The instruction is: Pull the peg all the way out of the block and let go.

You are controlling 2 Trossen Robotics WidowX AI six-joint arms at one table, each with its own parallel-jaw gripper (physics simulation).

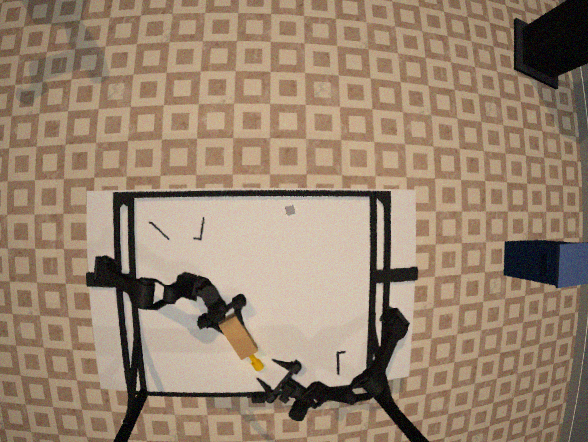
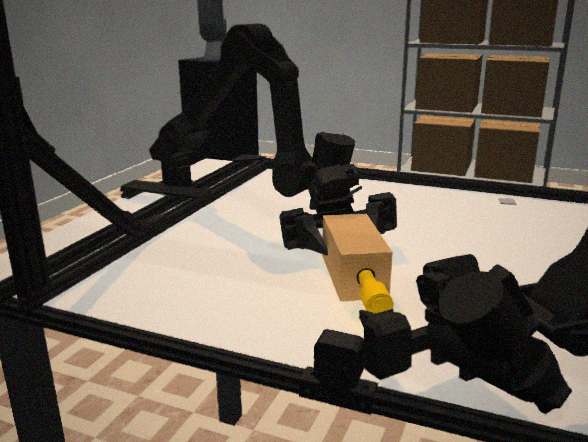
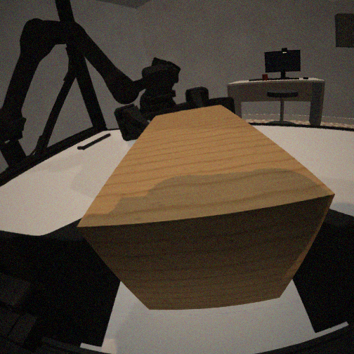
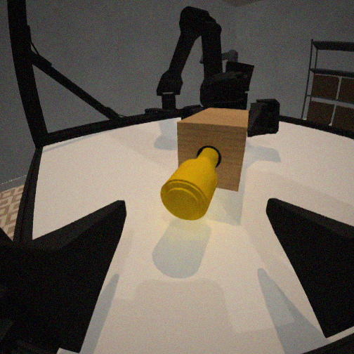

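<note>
A tan wooden block is held between the fingers of my left gripper, which is shut on its rear part. A yellow peg sticks out of the black-rimmed hole in the block's front face. Its thick head is outside, and its inner end is hidden in the block. A shadow lies on the table below the peg. My right gripper is open and empty, its fingertips apart on either side of the peg head's line, short of the head.
A black frame edges the white table. A small grey square lies near the far edge. A blue box stands on the floor at the right.
</note>
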